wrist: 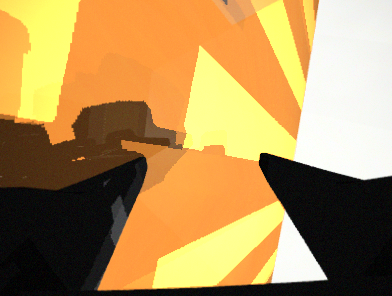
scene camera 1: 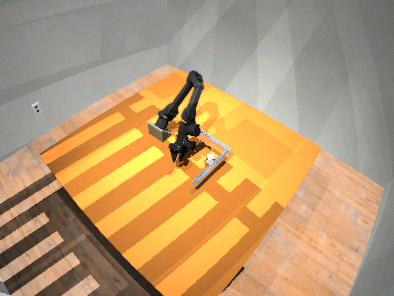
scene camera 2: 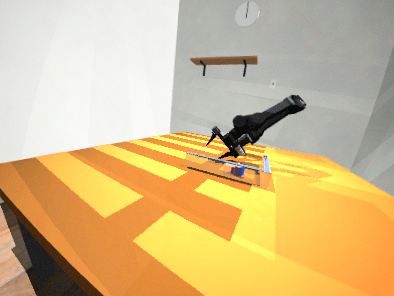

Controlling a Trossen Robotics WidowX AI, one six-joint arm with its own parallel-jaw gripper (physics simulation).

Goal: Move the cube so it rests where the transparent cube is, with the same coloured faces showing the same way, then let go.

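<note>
The cube is small and rests on the orange table top, inside the corner of a low clear wall. Scene camera 1 shows its white top and a bit of green; scene camera 2 shows blue and red faces through the wall. The transparent cube cannot be made out clearly in any view. My gripper is open and empty, low over the table and apart from the cube, on its left in scene camera 1. The cube does not show in the wrist view.
The L-shaped clear wall with a pale blue top edge stands on two sides of the cube. A grey plate stands upright near the arm's base. Arm shadows fall across the table.
</note>
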